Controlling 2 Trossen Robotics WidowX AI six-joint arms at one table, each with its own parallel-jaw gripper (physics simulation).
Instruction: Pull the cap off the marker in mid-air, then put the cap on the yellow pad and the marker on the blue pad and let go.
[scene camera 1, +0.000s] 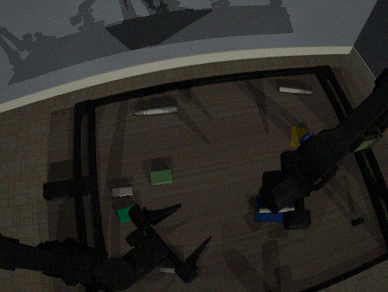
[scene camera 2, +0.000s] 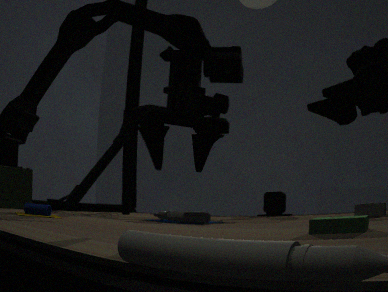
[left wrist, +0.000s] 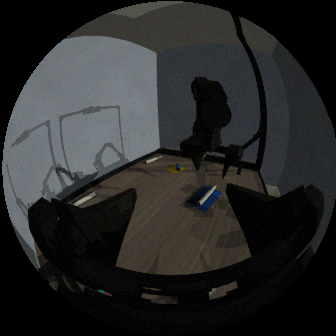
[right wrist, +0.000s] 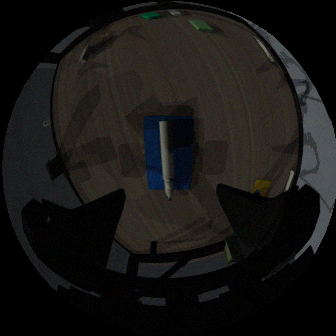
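Note:
The uncapped white marker lies flat on the blue pad, its tip past the pad's edge. The blue cap lies on the yellow pad. My right gripper is open and empty, well above the marker; its arm hides part of both pads in scene camera 1. My left gripper is open and empty, raised above the table, away from both pads.
Other white markers lie near the table's edges. A green block, a teal block and a grey block lie near my left arm. A black frame borders the table.

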